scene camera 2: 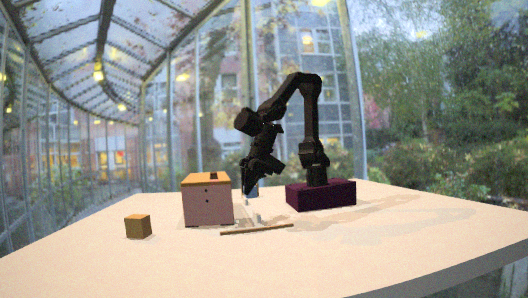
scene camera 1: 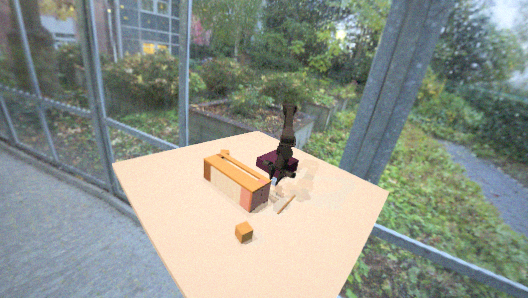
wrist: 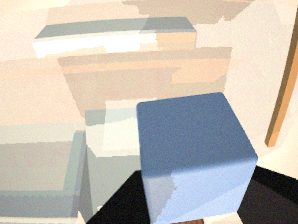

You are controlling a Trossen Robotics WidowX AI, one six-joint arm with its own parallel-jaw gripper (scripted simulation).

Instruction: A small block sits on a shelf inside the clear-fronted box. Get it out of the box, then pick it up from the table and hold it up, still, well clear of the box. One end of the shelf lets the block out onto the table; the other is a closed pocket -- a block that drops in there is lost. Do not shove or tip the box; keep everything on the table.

A box shows in scene camera 2, in scene camera 1 and in the wrist view [80, 164]. The same spot on the box: [scene camera 1: 248, 188] is [scene camera 2: 182, 181].
